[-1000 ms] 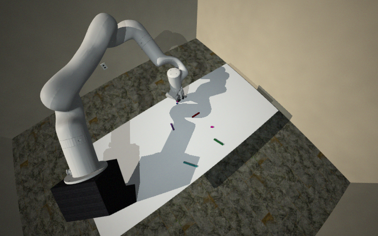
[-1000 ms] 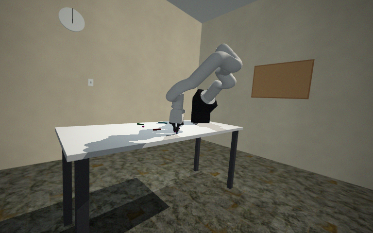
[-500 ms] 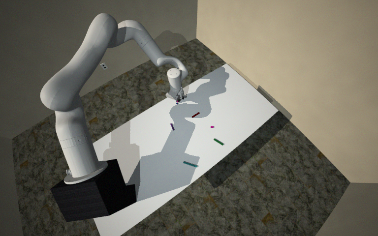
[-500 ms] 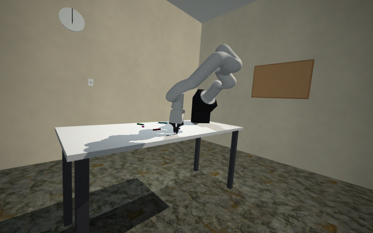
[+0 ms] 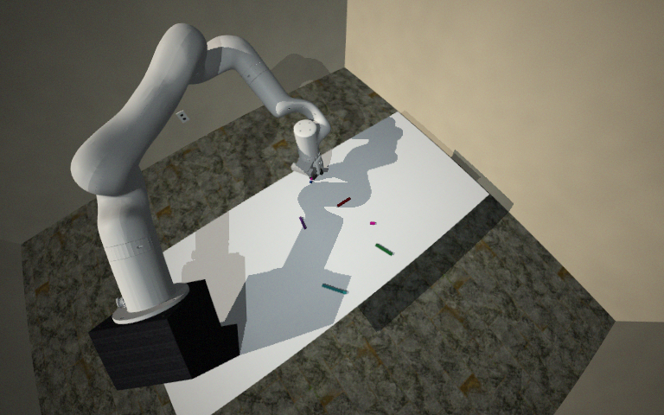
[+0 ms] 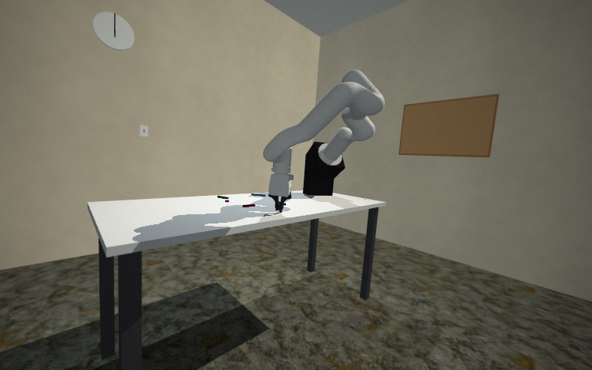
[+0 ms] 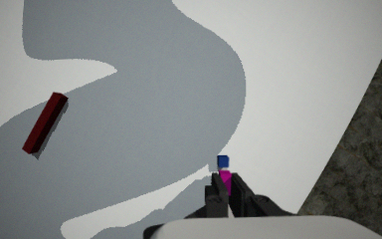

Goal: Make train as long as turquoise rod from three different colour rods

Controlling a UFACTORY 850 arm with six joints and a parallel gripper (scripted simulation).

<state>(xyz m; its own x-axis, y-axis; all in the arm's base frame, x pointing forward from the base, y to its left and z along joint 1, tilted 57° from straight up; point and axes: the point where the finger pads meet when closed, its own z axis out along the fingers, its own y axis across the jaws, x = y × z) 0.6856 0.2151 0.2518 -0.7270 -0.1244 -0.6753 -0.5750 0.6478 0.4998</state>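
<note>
Now: hand 2 cm past the blue rod, 1 cm to the left of it and 3 cm above it. From my hand the other things lie so: red rod: 7 cm ahead, 18 cm to the right, 3 cm below; green rod: 11 cm ahead, 46 cm to the right, 3 cm below; purple rod: 14 cm behind, 19 cm to the right, 3 cm below.
</note>
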